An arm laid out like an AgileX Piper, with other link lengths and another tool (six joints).
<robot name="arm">
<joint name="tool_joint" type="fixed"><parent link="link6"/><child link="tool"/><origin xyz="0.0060 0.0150 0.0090" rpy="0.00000 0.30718 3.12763"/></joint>
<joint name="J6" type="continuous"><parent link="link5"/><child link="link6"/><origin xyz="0.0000 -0.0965 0.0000" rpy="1.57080 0.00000 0.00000"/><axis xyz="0 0 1"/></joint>
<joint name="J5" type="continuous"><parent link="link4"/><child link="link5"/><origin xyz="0.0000 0.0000 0.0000" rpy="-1.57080 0.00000 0.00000"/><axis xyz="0 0 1"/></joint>
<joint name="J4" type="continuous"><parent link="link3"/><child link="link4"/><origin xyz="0.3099 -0.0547 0.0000" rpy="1.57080 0.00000 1.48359"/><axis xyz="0 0 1"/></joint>
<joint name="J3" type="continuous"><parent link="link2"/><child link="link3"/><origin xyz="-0.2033 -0.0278 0.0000" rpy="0.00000 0.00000 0.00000"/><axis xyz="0 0 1"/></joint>
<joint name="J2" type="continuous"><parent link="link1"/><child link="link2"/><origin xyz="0.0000 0.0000 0.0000" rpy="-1.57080 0.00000 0.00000"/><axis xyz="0 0 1"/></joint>
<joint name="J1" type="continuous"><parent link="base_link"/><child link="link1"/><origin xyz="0.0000 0.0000 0.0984" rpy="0.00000 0.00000 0.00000"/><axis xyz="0 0 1"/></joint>
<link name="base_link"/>
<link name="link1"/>
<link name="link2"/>
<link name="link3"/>
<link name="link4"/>
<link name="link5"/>
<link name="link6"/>
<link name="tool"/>
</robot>
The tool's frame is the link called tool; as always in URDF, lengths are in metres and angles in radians. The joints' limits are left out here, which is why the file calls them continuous.
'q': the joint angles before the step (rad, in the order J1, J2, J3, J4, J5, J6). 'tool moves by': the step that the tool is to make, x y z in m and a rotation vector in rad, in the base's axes. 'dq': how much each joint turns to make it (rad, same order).
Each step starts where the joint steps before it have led.
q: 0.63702 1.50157 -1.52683 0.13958 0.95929 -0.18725
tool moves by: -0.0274 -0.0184 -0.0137 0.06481 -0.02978 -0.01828
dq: -0.00009 -0.20243 0.25827 0.03077 -0.12014 0.00322
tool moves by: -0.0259 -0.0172 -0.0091 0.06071 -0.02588 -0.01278
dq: -0.00003 -0.18246 0.20065 0.03266 -0.07645 0.00019
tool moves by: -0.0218 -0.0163 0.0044 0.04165 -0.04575 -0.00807
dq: 0.00015 -0.15852 0.11949 0.00168 -0.02379 0.00561
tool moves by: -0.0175 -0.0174 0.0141 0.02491 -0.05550 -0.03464
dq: 0.00022 -0.13793 0.05881 -0.05601 0.01356 0.05312
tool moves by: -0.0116 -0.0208 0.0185 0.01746 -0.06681 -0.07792
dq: -0.01011 -0.11654 0.02202 -0.10524 0.02427 0.09229
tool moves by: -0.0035 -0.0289 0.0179 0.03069 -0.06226 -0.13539
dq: -0.06251 -0.09861 0.00927 -0.09702 0.02094 0.09437
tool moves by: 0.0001 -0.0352 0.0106 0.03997 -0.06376 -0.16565
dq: -0.12466 -0.09709 0.03044 -0.05052 -0.00525 0.05649
